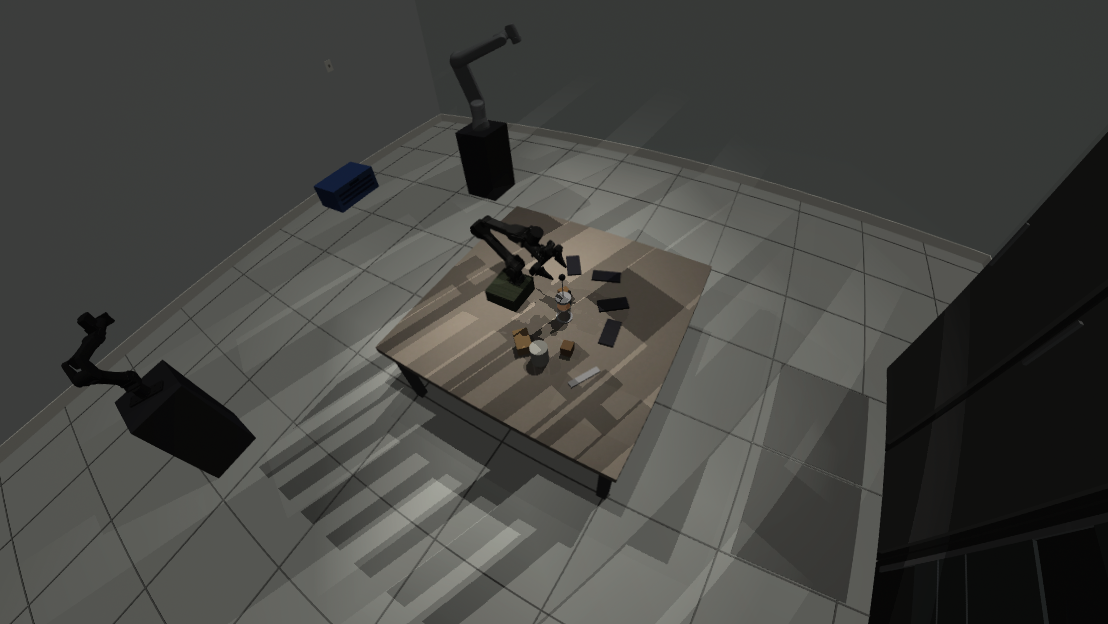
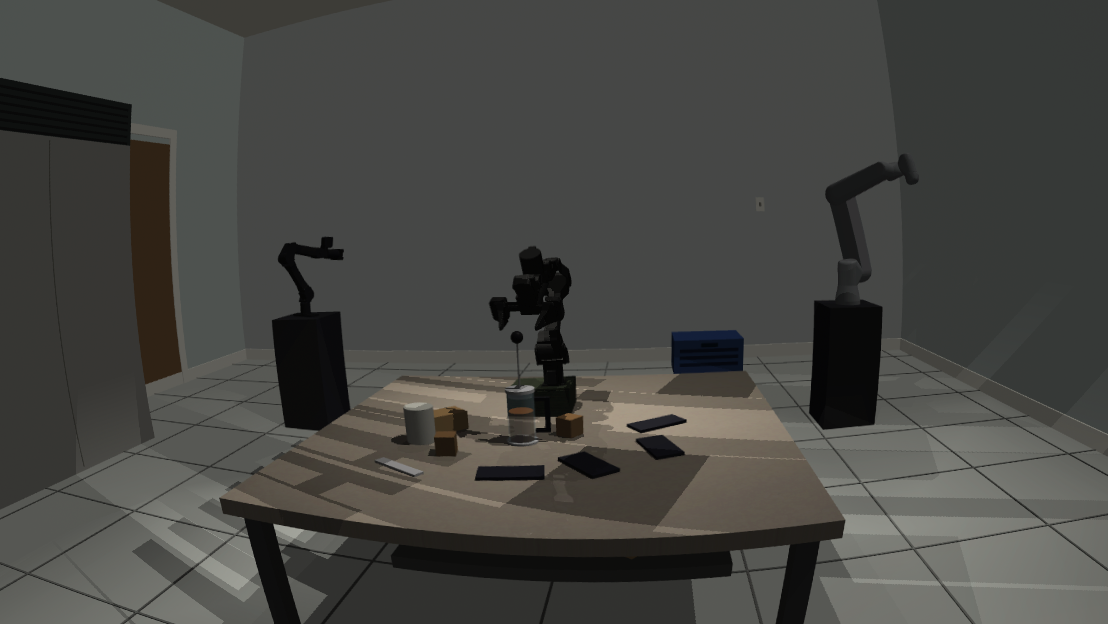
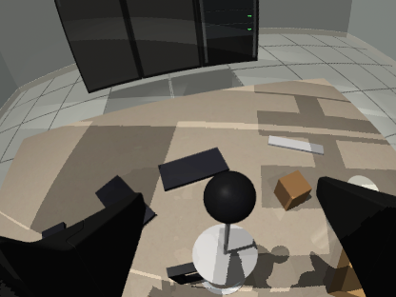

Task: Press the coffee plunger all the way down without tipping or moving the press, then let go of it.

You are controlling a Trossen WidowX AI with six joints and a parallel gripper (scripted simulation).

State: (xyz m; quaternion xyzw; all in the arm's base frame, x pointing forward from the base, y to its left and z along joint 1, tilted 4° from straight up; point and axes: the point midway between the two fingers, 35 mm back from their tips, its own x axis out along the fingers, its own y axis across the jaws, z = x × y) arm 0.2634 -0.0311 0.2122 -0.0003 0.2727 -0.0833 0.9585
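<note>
Now: the glass coffee press 1 cm ahead of my gripper tip, 2 cm to the left of it and 15 cm below it. Also, from my gripper tip: grey bar: 25 cm ahead, 26 cm to the right, 29 cm below; then white mug: 3 cm ahead, 27 cm to the right, 24 cm below.
</note>
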